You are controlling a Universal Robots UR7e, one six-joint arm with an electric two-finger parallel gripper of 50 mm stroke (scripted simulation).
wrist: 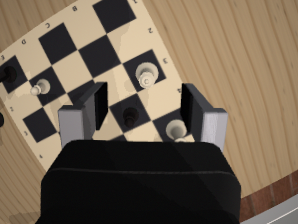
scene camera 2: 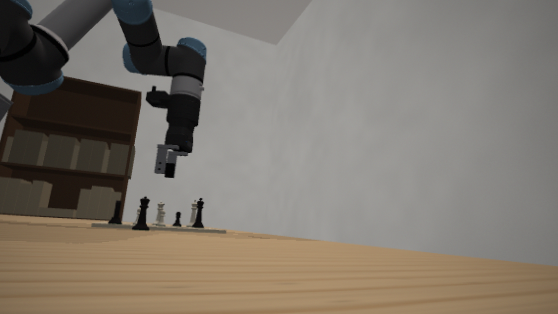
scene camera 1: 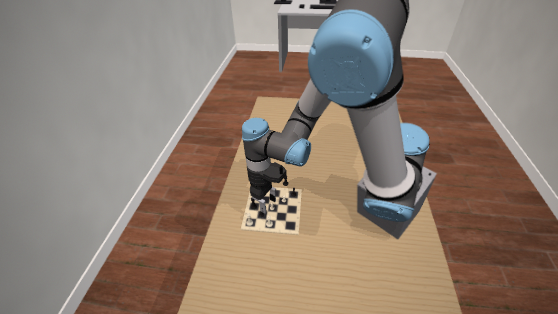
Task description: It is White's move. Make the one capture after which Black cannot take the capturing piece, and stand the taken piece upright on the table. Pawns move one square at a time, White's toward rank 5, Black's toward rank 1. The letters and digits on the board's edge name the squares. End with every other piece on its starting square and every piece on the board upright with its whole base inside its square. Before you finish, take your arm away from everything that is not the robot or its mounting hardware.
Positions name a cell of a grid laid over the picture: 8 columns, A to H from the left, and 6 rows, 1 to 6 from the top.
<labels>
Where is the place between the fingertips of my gripper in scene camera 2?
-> C4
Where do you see a chessboard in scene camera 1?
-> E5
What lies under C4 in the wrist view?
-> My gripper.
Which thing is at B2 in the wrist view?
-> A chessboard.
</labels>
